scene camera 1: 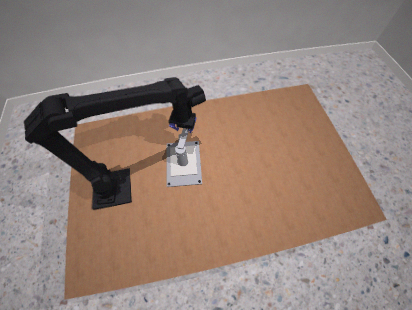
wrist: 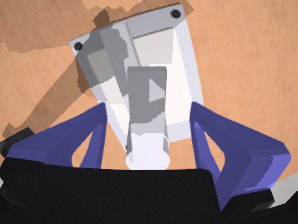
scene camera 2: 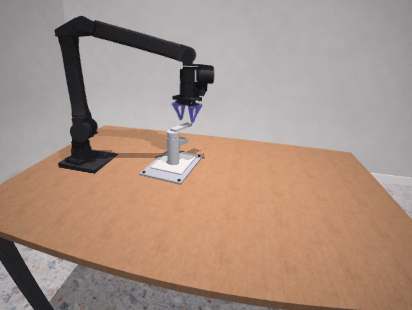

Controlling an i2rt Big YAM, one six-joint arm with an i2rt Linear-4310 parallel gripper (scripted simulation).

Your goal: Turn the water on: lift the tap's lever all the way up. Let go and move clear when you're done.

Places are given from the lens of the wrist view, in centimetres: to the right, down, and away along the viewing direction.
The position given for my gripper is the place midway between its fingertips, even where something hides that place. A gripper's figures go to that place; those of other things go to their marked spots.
my gripper (wrist: 148, 109): 0, 0, 13
lever (wrist: 147, 85): 0, -2, 13
